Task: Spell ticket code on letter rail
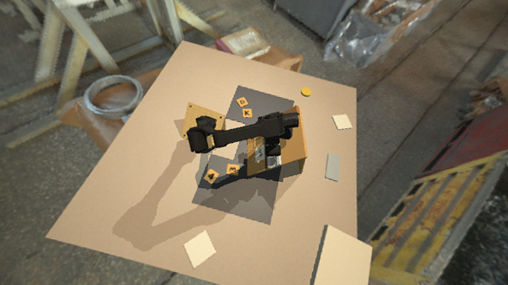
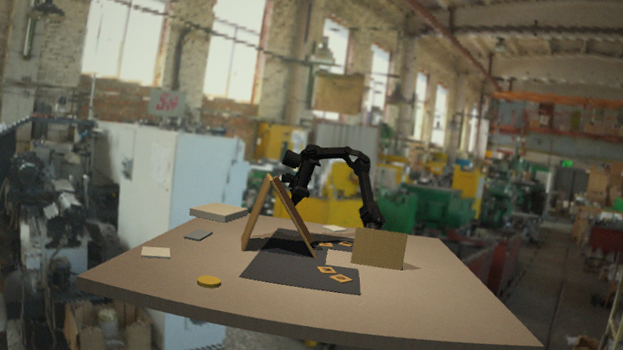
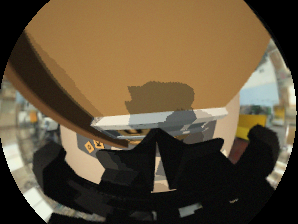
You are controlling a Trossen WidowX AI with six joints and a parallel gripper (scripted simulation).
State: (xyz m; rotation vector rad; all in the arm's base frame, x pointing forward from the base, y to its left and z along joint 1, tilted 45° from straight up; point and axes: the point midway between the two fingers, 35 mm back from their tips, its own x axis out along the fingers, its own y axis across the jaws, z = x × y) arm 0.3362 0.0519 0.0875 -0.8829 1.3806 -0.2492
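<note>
Now: gripper tip 15 cm past the letter tile, 14 cm to the left of it and 16 cm above it. From my gripper tip the other things lie so: orange tile marked u (1 cm behind, 3 cm to the left); white ticket (4 cm behind, 3 cm to the right, 8 cm below); dark mat (14 cm behind, 4 cm to the left, 17 cm below).
</note>
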